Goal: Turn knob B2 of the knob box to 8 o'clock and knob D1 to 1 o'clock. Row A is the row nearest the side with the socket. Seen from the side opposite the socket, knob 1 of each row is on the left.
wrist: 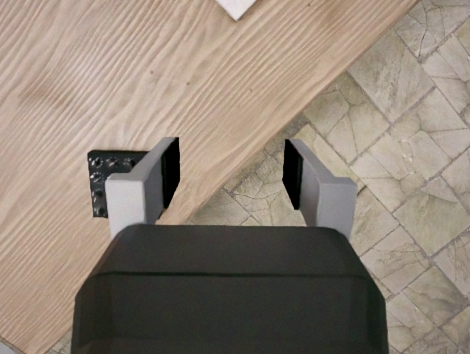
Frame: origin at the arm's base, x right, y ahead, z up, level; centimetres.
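Seen in the pictures: gripper, fingertip midpoint: (231,159).
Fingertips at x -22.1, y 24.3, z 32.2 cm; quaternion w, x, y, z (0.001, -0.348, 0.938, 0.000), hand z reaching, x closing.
Note:
A point is followed by its place in that frame.
The black knob box (103,169) @(x -14.4, y 45.3, z -1.2 cm) lies on the wooden table at the left of the wrist view. Its left column and part of its upper row of small knobs show; the left finger hides the rest. The socket does not show, so I cannot tell which knobs are B2 and D1, and the pointer directions are too small to read. My gripper (231,159) @(x -22.1, y 24.3, z 32.2 cm) is open and empty. It hangs high above the table's edge, to the right of the box.
The wooden table (100,110) @(x -8.4, y 39.0, z -3.5 cm) fills the upper left, and its edge runs diagonally from upper right to lower left. Beyond it lies the stone-tiled floor (420,200). A corner of a white object (237,7) @(x -14.7, y 14.9, z -0.9 cm) shows on the table at the top.

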